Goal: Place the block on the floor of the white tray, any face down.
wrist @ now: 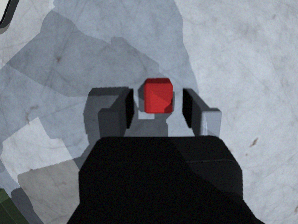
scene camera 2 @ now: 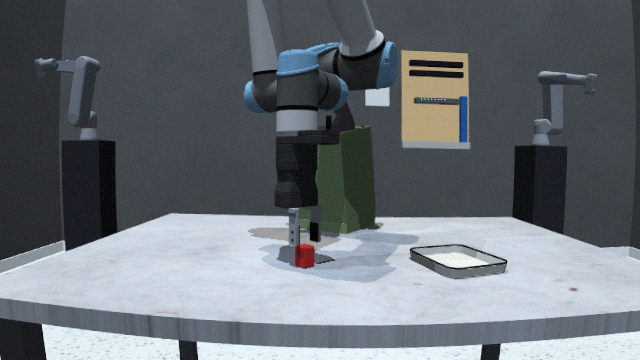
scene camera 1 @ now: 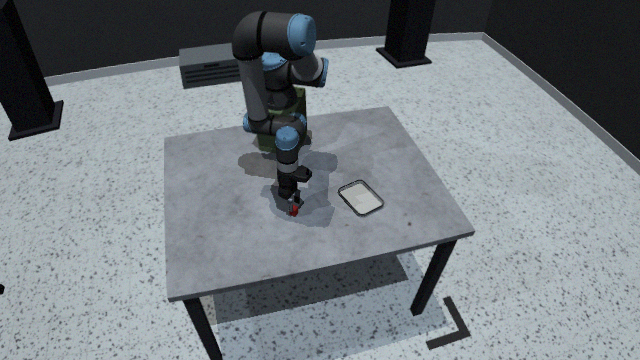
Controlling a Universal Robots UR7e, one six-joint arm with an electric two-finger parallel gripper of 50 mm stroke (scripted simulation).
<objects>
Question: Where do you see a white tray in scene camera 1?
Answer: At 358,195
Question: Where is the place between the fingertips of the gripper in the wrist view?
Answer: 158,100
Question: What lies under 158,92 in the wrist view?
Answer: A red block.
</objects>
